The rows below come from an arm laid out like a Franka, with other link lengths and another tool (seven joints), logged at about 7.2 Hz.
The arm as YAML. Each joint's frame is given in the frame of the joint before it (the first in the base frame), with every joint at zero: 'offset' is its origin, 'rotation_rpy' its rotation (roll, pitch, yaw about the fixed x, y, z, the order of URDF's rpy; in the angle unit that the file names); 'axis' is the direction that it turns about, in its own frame. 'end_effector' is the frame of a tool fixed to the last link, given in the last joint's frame.
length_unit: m
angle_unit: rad
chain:
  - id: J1
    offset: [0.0, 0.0, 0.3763]
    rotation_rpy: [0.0, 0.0, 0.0]
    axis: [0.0, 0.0, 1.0]
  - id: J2
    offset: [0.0, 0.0, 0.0]
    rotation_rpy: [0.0, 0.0, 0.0]
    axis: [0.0, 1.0, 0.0]
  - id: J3
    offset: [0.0, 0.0, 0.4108]
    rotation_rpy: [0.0, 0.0, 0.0]
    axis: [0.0, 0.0, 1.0]
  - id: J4
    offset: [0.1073, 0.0, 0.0]
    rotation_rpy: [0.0, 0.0, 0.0]
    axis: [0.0, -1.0, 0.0]
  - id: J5
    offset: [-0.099, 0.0, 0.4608]
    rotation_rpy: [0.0, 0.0, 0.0]
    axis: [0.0, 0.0, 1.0]
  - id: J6
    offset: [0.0, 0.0, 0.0]
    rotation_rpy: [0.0, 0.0, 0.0]
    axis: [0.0, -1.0, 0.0]
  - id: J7
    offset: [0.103, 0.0, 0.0]
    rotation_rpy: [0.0, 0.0, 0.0]
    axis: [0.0, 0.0, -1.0]
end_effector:
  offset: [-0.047, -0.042, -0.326]
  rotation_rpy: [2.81, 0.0, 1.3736]
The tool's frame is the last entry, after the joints.
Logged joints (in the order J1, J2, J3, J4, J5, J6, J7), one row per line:
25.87 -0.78 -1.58 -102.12 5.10 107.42 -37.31
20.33 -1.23 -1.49 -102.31 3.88 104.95 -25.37
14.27 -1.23 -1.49 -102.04 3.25 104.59 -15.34
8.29 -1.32 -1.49 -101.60 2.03 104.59 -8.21
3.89 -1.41 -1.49 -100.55 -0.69 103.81 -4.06
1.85 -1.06 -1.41 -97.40 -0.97 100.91 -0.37
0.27 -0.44 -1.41 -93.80 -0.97 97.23 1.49
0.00 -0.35 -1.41 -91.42 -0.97 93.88 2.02
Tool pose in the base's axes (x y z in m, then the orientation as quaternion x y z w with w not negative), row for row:
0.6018 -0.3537 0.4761 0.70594 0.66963 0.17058 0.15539
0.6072 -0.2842 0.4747 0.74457 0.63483 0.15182 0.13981
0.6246 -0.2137 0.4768 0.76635 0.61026 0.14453 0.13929
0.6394 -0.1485 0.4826 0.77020 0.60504 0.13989 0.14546
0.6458 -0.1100 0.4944 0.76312 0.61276 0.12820 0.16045
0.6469 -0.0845 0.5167 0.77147 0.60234 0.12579 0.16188
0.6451 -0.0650 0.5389 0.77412 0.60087 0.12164 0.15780
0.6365 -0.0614 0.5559 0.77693 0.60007 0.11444 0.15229
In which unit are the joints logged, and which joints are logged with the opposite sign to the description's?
The joints are logged in degrees. Opposite sign: J1.
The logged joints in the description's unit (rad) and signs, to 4 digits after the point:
-0.4515 -0.0136 -0.0276 -1.7823 0.0890 1.8748 -0.6512
-0.3548 -0.0215 -0.0260 -1.7856 0.0677 1.8317 -0.4428
-0.2491 -0.0215 -0.0260 -1.7809 0.0567 1.8254 -0.2677
-0.1447 -0.0230 -0.0260 -1.7733 0.0354 1.8254 -0.1433
-0.0679 -0.0246 -0.0260 -1.7549 -0.0120 1.8118 -0.0709
-0.0323 -0.0185 -0.0246 -1.7000 -0.0169 1.7612 -0.0065
-0.0047 -0.0077 -0.0246 -1.6371 -0.0169 1.6970 0.0260
0.0000 -0.0061 -0.0246 -1.5956 -0.0169 1.6385 0.0353

